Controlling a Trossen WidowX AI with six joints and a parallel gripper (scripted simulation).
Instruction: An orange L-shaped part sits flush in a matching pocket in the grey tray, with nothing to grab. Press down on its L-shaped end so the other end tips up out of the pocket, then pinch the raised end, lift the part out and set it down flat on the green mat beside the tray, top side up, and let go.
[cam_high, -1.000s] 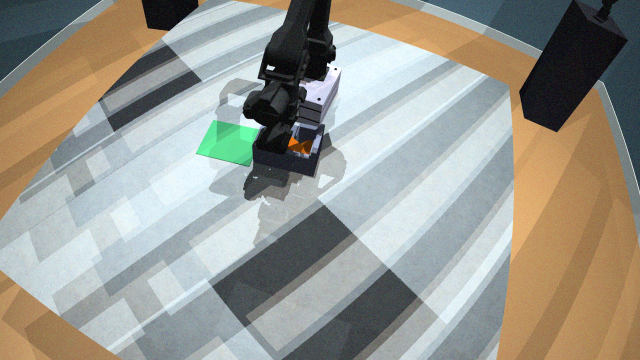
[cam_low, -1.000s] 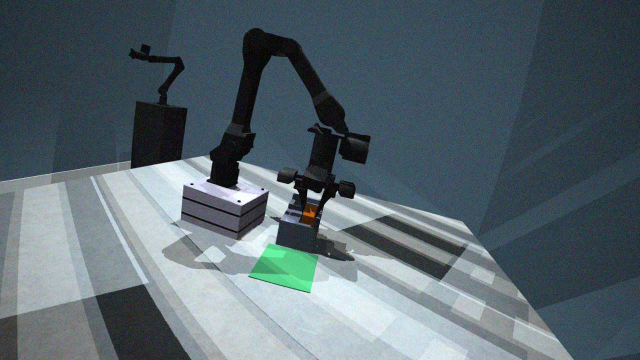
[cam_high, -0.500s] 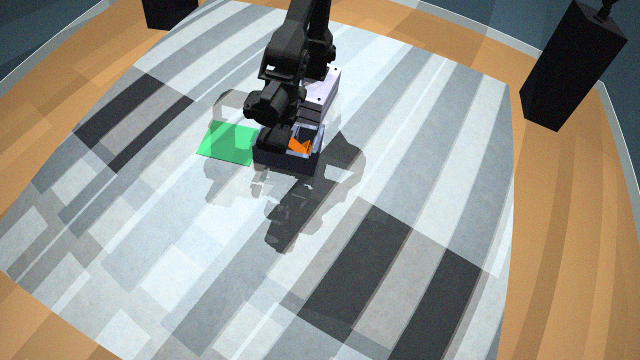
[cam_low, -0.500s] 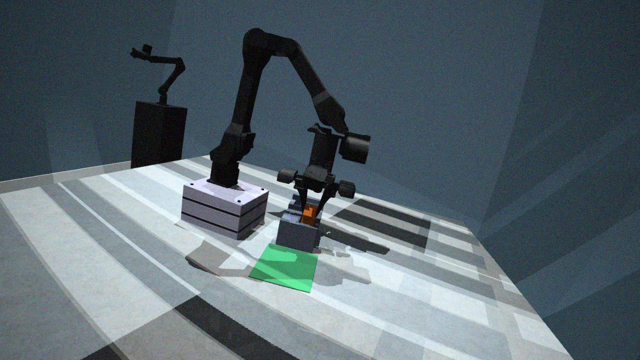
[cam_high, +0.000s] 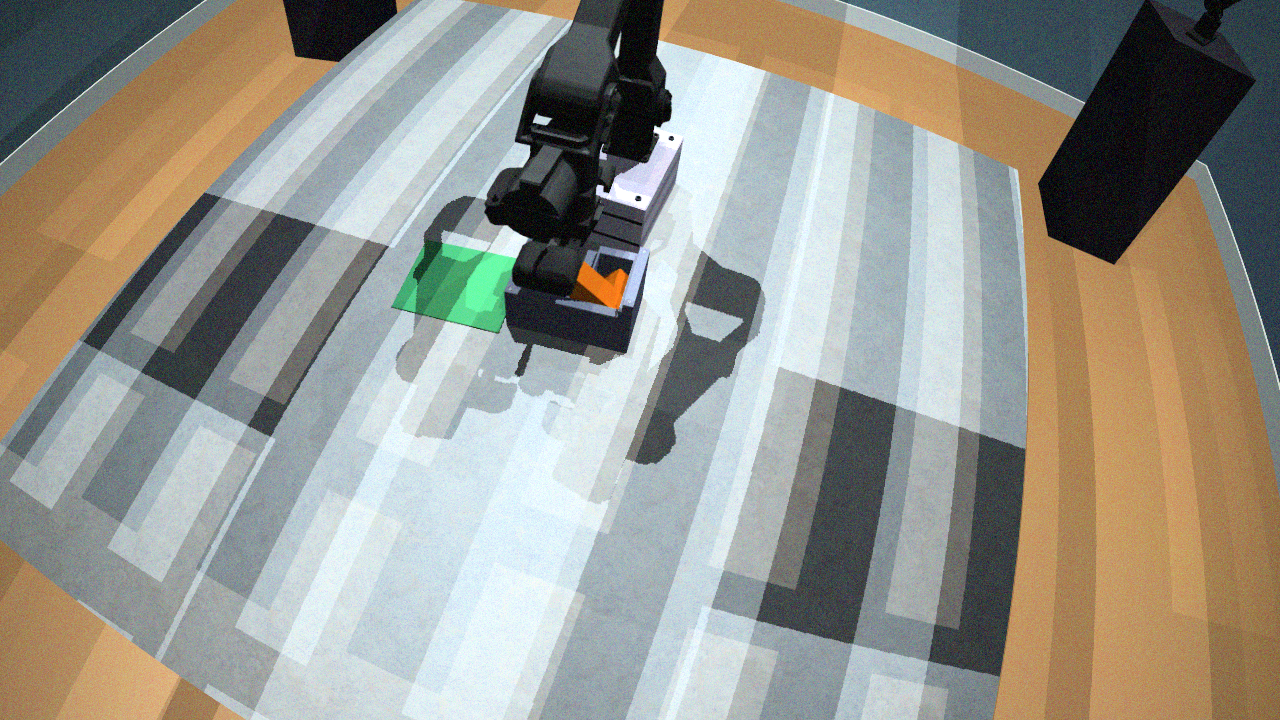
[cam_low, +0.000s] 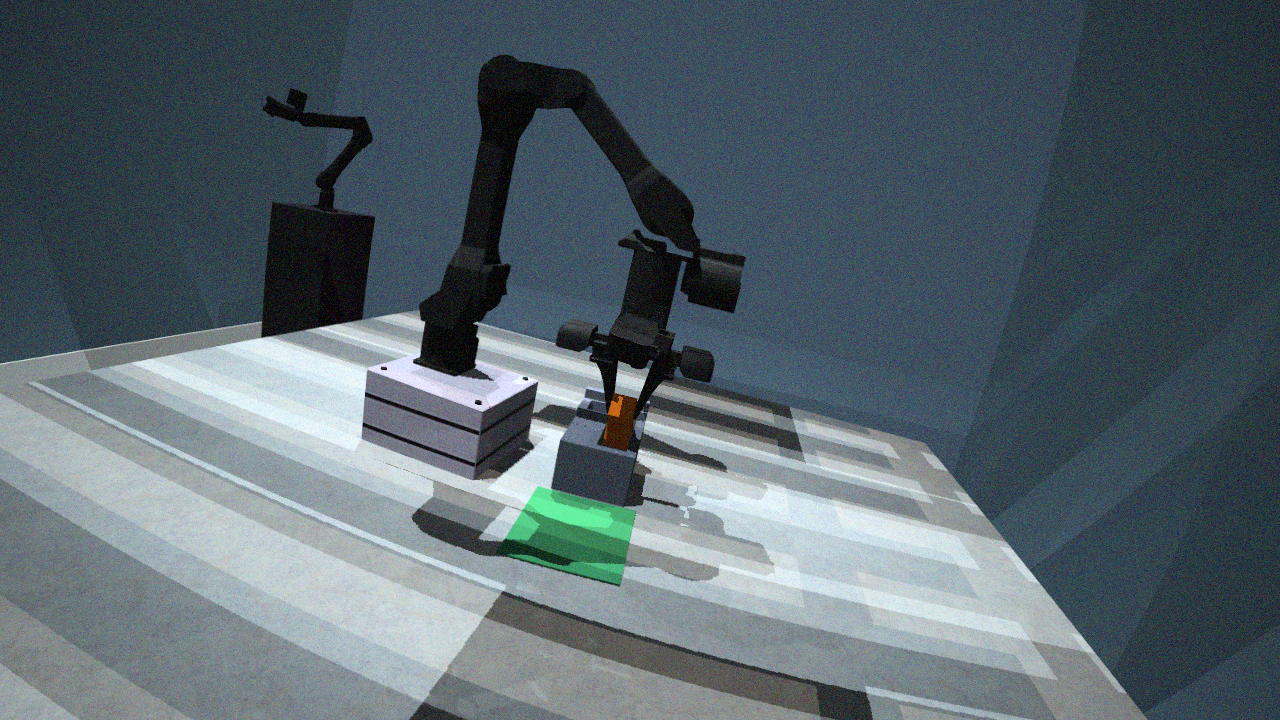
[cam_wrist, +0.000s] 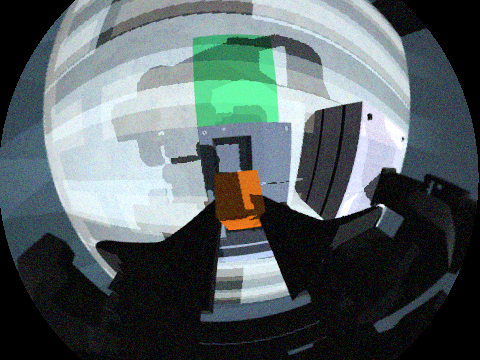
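Right now my gripper tip is 14 cm to the left of the green mat, 10 cm above it and 1 cm past it. Also, from my gripper tip: orange L-shaped part (3 cm to the left, 3 cm below, 2 cm behind).
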